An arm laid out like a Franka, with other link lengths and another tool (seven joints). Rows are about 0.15 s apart.
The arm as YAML. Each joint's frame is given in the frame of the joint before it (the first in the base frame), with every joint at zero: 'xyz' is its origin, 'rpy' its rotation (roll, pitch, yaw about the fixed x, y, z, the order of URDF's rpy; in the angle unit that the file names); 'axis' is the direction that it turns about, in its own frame. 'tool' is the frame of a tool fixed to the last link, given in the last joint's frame.
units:
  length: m
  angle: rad
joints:
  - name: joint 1
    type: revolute
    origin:
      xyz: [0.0, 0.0, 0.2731]
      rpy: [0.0, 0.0, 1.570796]
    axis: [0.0, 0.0, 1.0]
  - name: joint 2
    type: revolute
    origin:
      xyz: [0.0, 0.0, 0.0]
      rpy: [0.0, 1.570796, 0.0]
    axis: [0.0, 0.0, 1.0]
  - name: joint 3
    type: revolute
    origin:
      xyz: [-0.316, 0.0, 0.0]
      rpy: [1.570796, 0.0, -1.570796]
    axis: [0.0, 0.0, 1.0]
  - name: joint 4
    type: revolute
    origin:
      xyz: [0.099, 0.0, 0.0]
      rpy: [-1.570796, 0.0, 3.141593]
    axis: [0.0, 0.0, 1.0]
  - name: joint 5
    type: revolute
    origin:
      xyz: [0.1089, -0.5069, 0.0]
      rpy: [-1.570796, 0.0, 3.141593]
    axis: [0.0, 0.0, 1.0]
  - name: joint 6
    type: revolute
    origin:
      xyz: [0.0, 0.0, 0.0]
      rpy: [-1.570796, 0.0, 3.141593]
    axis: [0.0, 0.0, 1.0]
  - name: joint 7
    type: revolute
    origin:
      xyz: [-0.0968, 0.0, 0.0]
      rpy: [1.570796, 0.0, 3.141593]
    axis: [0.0, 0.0, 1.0]
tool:
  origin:
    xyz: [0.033, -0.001, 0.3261]
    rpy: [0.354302, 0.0, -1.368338]
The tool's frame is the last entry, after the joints.
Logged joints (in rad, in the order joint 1, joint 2, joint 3, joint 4, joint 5, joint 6, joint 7), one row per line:
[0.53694, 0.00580, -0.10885, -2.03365, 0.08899, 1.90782, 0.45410]
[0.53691, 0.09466, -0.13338, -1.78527, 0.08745, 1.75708, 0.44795]
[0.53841, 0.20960, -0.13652, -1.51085, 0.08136, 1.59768, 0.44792]
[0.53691, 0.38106, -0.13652, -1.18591, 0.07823, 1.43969, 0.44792]
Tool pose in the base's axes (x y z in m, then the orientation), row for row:
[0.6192, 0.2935, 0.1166, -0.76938, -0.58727, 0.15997, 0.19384]
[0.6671, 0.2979, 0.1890, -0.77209, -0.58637, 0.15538, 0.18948]
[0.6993, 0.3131, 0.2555, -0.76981, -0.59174, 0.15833, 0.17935]
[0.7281, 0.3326, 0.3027, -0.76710, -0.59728, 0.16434, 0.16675]
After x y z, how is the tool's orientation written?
As a quaternion, x y z w.
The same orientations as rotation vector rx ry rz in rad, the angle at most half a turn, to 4 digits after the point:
[-2.1578, -1.6471, 0.4487]
[-2.1705, -1.6484, 0.4368]
[-2.1761, -1.6727, 0.4476]
[-2.1835, -1.7001, 0.4678]

